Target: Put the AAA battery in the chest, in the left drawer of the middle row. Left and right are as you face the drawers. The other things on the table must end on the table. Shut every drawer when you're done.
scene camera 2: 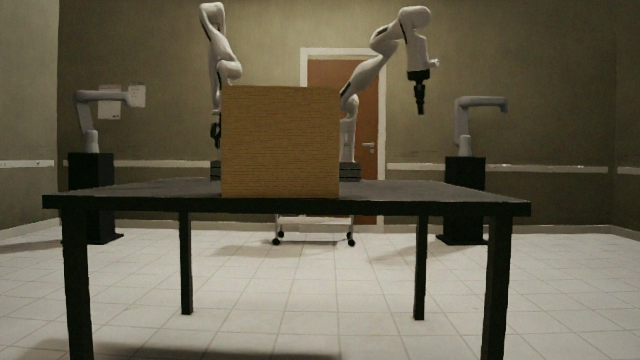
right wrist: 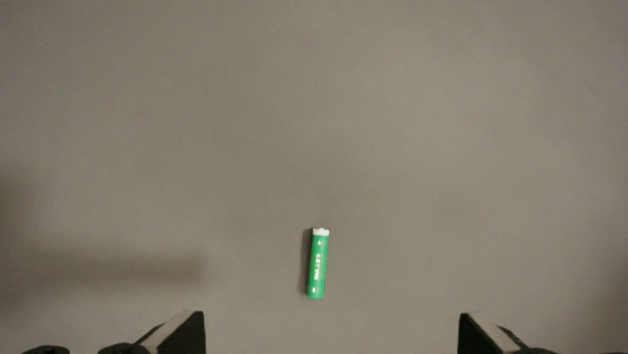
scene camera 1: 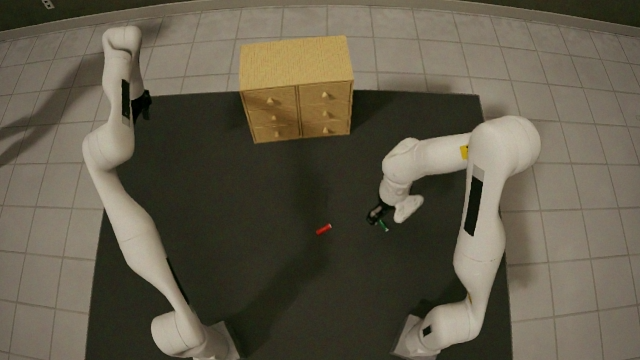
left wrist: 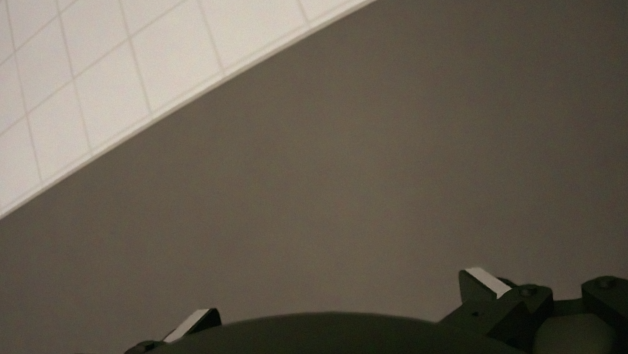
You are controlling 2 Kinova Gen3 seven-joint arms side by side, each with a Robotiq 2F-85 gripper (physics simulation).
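Places are measured from the left arm's base along level axes (x ahead, y left, z up), in metres.
Where they show: left gripper, fingertip midpoint: (scene camera 2: pixel 421 112) (scene camera 1: pixel 139 129); right gripper, fingertip midpoint: (right wrist: pixel 330 342) (scene camera 1: pixel 386 212); left arm's base, link origin: (scene camera 2: pixel 344 161) (scene camera 1: pixel 213 346); right arm's base, link origin: (scene camera 1: pixel 421 340).
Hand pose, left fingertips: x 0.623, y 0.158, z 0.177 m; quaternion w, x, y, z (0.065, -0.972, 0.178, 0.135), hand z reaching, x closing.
Each offset is from my left fingertips to the top centre of the thing. "spot": to the spot under its first point. Level surfaces: height alone.
A slim green battery {dx -0.295, dy -0.697, dz -0.264 m} (scene camera 1: pixel 383 226) (right wrist: pixel 318 265), apparently the AAA battery, lies on the table beneath my right gripper (scene camera 1: pixel 372 220) (right wrist: pixel 331 315) (scene camera 2: pixel 216 145). That gripper is open above it, pointing down, with the battery between and ahead of the fingertips in the right wrist view. The wooden chest {dx +0.138, dy -0.484, dz +0.033 m} (scene camera 1: pixel 295 62) (scene camera 2: pixel 280 140) stands at the table's back. Its left middle drawer {spot: dx +0.052, dy -0.358, dz -0.142 m} (scene camera 1: pixel 260 121) looks shut, as do the other drawers. My left gripper (scene camera 1: pixel 145 118) (scene camera 2: pixel 420 112) (left wrist: pixel 341 318) is open and empty, high over the table's back left corner in scene camera 1.
A thicker red battery {dx -0.282, dy -0.513, dz -0.260 m} (scene camera 1: pixel 324 229) lies on the dark table {dz -0.275 m} (scene camera 1: pixel 210 200) (scene camera 2: pixel 400 190), left of the green one in scene camera 1. My right forearm (scene camera 1: pixel 442 155) reaches over the table's right side. In scene camera 2 the chest's back hides the drawers and batteries.
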